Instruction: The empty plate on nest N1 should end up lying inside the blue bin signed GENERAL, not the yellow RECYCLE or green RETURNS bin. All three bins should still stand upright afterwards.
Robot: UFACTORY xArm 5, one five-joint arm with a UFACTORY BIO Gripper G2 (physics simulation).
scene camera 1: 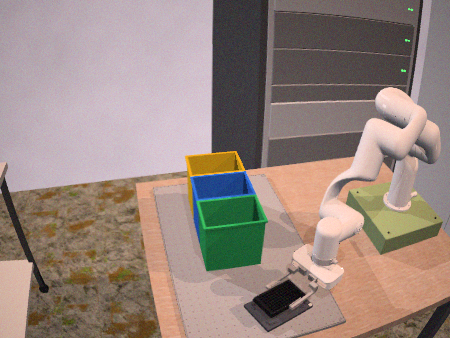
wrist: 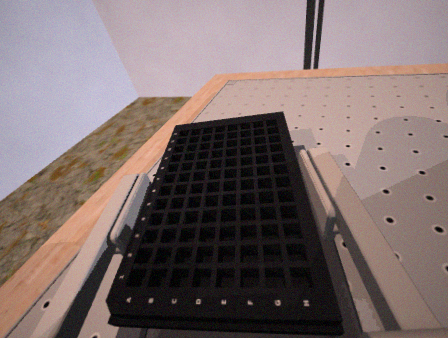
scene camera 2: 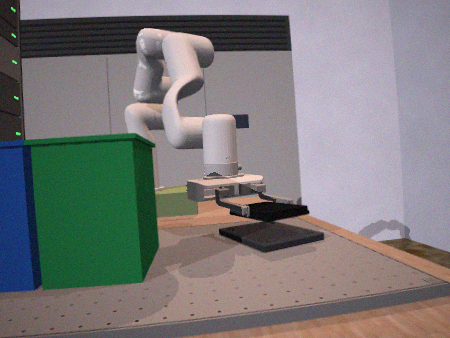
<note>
I see my gripper, a green bin and a blue bin.
</note>
